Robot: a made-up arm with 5 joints.
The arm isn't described. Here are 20 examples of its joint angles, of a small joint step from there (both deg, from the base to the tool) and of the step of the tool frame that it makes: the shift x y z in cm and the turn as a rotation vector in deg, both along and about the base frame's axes.
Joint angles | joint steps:
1: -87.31 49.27 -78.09 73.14 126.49 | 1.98 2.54 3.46 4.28 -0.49
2: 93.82 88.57 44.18 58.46 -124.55 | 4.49 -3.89 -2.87 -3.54 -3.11
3: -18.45 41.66 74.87 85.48 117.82 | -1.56 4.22 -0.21 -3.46 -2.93
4: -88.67 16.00 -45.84 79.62 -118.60 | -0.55 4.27 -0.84 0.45 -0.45
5: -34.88 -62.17 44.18 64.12 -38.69 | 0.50 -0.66 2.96 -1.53 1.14
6: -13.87 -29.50 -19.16 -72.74 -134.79 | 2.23 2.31 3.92 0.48 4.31
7: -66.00 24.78 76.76 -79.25 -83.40 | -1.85 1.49 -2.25 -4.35 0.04
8: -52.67 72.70 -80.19 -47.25 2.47 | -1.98 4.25 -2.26 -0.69 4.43
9: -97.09 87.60 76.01 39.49 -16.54 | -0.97 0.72 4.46 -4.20 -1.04
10: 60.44 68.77 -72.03 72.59 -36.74 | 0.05 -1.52 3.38 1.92 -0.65
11: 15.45 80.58 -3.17 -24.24 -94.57 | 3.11 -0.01 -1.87 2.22 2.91
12: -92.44 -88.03 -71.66 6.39 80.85 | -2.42 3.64 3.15 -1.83 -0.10
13: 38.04 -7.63 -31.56 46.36 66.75 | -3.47 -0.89 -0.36 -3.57 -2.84
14: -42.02 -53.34 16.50 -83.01 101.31 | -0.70 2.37 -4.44 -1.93 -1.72
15: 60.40 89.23 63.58 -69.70 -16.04 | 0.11 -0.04 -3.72 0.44 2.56
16: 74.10 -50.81 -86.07 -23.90 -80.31 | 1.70 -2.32 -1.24 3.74 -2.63
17: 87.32 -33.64 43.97 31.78 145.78 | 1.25 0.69 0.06 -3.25 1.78
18: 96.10 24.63 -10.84 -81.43 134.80 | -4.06 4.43 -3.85 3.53 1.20
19: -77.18 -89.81 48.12 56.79 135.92 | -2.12 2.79 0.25 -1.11 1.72
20: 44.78 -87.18 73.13 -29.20 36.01 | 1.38 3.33 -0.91 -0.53 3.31
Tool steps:
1: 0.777 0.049 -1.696 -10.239 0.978 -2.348
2: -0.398 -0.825 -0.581 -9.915 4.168 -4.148
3: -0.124 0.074 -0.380 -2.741 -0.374 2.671
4: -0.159 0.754 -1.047 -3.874 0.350 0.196
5: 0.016 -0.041 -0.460 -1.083 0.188 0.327
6: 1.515 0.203 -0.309 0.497 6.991 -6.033
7: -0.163 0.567 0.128 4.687 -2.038 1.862
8: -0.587 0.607 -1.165 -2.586 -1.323 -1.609
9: 0.010 -0.215 0.680 -0.846 -1.074 1.386
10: -0.147 0.218 -0.075 3.392 1.681 -0.665
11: -0.049 -1.000 0.065 -1.562 0.833 -0.775
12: 0.781 0.814 1.916 -4.945 -0.403 2.467
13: 0.283 0.821 0.485 -0.572 -5.560 3.232
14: -0.054 -0.049 0.378 2.025 -3.567 2.161
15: 0.246 -0.458 -0.446 -3.075 -1.306 2.422
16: 0.248 0.784 -0.681 -0.471 2.444 -0.830
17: -0.213 -0.223 0.060 -2.546 1.256 -0.085
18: 1.316 -0.989 -0.757 4.135 0.203 2.965
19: 0.021 0.429 0.049 -2.226 -1.225 2.596
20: 0.213 -0.322 0.157 -0.370 3.071 -3.608
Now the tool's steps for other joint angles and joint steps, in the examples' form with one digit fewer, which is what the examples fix.
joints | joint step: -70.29 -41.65 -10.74 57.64 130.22 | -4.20 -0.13 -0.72 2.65 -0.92
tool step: -0.46 0.01 -0.06 -1.44 1.42 4.10
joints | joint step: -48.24 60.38 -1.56 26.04 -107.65 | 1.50 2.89 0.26 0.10 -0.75
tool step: 0.01 -0.68 -0.80 -2.36 2.23 -2.25
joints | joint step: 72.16 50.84 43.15 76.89 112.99 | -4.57 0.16 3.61 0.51 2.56
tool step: 0.38 0.75 0.30 4.89 -0.91 4.88
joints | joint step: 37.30 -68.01 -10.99 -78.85 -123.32 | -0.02 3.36 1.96 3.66 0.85
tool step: 1.16 -0.88 0.90 6.05 6.68 -0.36
